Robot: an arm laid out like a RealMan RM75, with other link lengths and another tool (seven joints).
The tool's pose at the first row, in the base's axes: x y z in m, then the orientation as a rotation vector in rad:
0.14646, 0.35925, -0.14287, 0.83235, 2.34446, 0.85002
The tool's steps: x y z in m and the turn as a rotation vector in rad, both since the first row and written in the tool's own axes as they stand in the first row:
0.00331, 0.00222, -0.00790, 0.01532, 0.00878, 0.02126
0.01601, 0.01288, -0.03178, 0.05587, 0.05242, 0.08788
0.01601, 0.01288, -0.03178, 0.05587, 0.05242, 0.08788
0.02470, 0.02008, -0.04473, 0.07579, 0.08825, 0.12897
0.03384, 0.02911, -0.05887, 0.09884, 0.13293, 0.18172
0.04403, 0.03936, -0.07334, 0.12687, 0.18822, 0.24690
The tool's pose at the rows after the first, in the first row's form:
0.14005, 0.35986, -0.13680, 0.86296, 2.35645, 0.84710
0.12029, 0.36598, -0.11638, 0.95325, 2.40211, 0.85526
0.12029, 0.36598, -0.11638, 0.95325, 2.40211, 0.85526
0.10886, 0.37141, -0.10476, 1.00579, 2.43401, 0.87115
0.09706, 0.37782, -0.09117, 1.07361, 2.47114, 0.89346
0.08478, 0.38559, -0.07677, 1.15900, 2.51495, 0.92136

